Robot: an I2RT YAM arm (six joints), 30 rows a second.
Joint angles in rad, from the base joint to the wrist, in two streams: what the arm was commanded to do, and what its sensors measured. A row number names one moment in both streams.
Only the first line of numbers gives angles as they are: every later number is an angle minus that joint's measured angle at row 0.
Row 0, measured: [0.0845 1.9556 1.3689 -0.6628 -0.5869 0.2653]
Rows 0 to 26, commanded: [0.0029 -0.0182 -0.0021 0.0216 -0.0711 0.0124]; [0.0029 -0.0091 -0.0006 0.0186 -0.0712 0.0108]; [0.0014 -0.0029 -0.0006 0.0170 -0.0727 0.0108]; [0.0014 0.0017 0.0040 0.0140 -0.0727 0.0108]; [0.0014 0.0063 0.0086 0.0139 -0.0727 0.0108]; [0.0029 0.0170 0.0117 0.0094 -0.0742 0.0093]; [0.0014 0.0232 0.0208 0.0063 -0.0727 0.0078]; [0.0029 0.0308 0.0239 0.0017 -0.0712 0.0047]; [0.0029 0.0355 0.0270 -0.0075 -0.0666 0.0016]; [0.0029 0.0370 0.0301 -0.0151 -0.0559 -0.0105]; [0.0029 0.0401 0.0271 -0.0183 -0.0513 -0.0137]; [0.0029 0.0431 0.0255 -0.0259 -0.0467 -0.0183]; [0.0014 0.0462 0.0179 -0.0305 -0.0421 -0.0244]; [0.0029 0.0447 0.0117 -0.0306 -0.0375 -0.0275]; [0.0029 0.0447 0.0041 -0.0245 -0.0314 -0.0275]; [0.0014 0.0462 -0.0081 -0.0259 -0.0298 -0.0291]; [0.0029 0.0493 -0.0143 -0.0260 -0.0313 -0.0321]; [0.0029 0.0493 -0.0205 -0.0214 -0.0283 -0.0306]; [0.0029 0.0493 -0.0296 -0.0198 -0.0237 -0.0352]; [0.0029 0.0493 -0.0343 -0.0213 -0.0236 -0.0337]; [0.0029 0.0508 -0.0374 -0.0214 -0.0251 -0.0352]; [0.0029 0.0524 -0.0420 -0.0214 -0.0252 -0.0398]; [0.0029 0.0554 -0.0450 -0.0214 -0.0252 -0.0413]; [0.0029 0.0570 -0.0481 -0.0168 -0.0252 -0.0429]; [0.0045 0.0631 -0.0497 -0.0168 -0.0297 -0.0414]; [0.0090 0.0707 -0.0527 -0.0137 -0.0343 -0.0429]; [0.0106 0.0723 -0.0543 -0.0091 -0.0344 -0.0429]
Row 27, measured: [0.0019 0.0607 -0.0435 -0.0137 -0.0320 -0.0259]
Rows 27 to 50, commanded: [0.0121 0.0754 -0.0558 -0.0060 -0.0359 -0.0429]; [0.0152 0.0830 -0.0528 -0.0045 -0.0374 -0.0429]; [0.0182 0.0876 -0.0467 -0.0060 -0.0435 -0.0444]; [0.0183 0.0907 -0.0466 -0.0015 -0.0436 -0.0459]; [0.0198 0.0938 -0.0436 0.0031 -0.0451 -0.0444]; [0.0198 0.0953 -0.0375 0.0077 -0.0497 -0.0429]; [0.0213 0.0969 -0.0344 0.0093 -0.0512 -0.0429]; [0.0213 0.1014 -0.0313 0.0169 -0.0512 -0.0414]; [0.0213 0.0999 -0.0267 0.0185 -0.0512 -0.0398]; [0.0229 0.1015 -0.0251 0.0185 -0.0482 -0.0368]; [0.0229 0.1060 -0.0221 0.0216 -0.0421 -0.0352]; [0.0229 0.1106 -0.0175 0.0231 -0.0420 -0.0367]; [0.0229 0.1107 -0.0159 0.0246 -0.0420 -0.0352]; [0.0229 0.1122 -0.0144 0.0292 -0.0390 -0.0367]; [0.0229 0.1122 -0.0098 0.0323 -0.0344 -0.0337]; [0.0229 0.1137 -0.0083 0.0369 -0.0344 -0.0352]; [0.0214 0.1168 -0.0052 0.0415 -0.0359 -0.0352]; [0.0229 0.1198 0.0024 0.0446 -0.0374 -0.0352]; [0.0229 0.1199 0.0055 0.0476 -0.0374 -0.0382]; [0.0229 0.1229 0.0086 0.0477 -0.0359 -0.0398]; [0.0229 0.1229 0.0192 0.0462 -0.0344 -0.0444]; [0.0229 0.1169 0.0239 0.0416 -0.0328 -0.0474]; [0.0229 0.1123 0.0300 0.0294 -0.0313 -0.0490]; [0.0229 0.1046 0.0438 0.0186 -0.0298 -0.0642]
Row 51, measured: [0.0126 0.1206 -0.0164 0.0114 -0.0340 -0.0374]
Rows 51 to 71, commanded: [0.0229 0.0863 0.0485 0.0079 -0.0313 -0.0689]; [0.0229 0.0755 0.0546 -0.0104 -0.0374 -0.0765]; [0.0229 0.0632 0.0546 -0.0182 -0.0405 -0.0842]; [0.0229 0.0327 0.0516 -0.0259 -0.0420 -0.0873]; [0.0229 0.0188 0.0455 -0.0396 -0.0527 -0.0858]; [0.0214 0.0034 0.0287 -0.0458 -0.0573 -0.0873]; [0.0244 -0.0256 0.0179 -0.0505 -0.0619 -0.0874]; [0.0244 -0.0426 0.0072 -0.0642 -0.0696 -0.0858]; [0.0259 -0.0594 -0.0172 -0.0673 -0.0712 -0.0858]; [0.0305 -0.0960 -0.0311 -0.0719 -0.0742 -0.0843]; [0.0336 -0.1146 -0.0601 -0.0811 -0.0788 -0.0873]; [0.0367 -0.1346 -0.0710 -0.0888 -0.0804 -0.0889]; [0.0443 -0.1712 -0.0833 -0.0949 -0.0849 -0.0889]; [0.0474 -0.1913 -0.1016 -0.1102 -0.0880 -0.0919]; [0.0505 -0.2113 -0.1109 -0.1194 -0.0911 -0.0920]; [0.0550 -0.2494 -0.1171 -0.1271 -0.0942 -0.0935]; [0.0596 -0.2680 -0.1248 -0.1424 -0.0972 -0.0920]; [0.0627 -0.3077 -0.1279 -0.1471 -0.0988 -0.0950]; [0.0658 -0.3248 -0.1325 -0.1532 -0.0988 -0.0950]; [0.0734 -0.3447 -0.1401 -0.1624 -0.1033 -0.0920]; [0.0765 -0.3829 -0.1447 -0.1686 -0.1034 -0.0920]
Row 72, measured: [0.0599 -0.2781 -0.1335 -0.1206 -0.0683 -0.0789]
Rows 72 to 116, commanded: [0.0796 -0.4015 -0.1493 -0.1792 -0.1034 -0.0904]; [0.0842 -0.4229 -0.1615 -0.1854 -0.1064 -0.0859]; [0.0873 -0.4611 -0.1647 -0.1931 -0.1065 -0.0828]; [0.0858 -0.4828 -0.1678 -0.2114 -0.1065 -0.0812]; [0.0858 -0.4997 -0.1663 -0.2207 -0.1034 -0.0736]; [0.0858 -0.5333 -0.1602 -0.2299 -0.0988 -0.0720]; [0.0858 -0.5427 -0.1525 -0.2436 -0.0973 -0.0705]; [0.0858 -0.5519 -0.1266 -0.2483 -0.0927 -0.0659]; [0.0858 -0.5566 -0.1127 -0.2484 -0.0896 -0.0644]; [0.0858 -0.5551 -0.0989 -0.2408 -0.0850 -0.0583]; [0.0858 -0.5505 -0.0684 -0.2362 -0.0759 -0.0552]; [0.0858 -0.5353 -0.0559 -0.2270 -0.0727 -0.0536]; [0.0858 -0.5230 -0.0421 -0.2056 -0.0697 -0.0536]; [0.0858 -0.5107 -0.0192 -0.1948 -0.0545 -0.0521]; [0.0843 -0.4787 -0.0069 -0.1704 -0.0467 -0.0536]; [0.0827 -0.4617 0.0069 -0.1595 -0.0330 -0.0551]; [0.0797 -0.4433 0.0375 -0.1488 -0.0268 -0.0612]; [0.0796 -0.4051 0.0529 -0.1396 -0.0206 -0.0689]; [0.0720 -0.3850 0.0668 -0.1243 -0.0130 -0.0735]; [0.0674 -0.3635 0.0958 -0.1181 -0.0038 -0.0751]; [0.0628 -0.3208 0.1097 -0.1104 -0.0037 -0.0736]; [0.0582 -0.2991 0.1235 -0.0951 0.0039 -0.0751]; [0.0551 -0.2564 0.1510 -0.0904 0.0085 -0.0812]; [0.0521 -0.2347 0.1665 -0.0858 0.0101 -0.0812]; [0.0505 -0.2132 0.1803 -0.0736 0.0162 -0.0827]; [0.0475 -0.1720 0.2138 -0.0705 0.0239 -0.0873]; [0.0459 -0.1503 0.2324 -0.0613 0.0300 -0.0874]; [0.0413 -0.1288 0.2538 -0.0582 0.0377 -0.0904]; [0.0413 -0.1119 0.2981 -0.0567 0.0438 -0.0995]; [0.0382 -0.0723 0.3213 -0.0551 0.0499 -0.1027]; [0.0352 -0.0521 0.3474 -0.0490 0.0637 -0.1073]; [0.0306 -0.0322 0.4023 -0.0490 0.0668 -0.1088]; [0.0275 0.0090 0.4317 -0.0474 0.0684 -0.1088]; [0.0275 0.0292 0.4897 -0.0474 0.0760 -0.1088]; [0.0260 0.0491 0.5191 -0.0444 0.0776 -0.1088]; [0.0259 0.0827 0.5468 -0.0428 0.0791 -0.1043]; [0.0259 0.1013 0.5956 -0.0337 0.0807 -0.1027]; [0.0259 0.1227 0.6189 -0.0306 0.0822 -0.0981]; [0.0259 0.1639 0.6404 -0.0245 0.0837 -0.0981]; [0.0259 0.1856 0.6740 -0.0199 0.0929 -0.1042]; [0.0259 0.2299 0.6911 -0.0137 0.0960 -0.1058]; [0.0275 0.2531 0.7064 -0.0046 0.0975 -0.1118]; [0.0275 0.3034 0.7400 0.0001 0.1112 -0.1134]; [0.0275 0.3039 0.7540 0.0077 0.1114 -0.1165]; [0.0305 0.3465 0.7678 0.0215 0.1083 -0.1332]
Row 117, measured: [0.0324 0.2606 0.7054 -0.0294 0.0778 -0.0908]
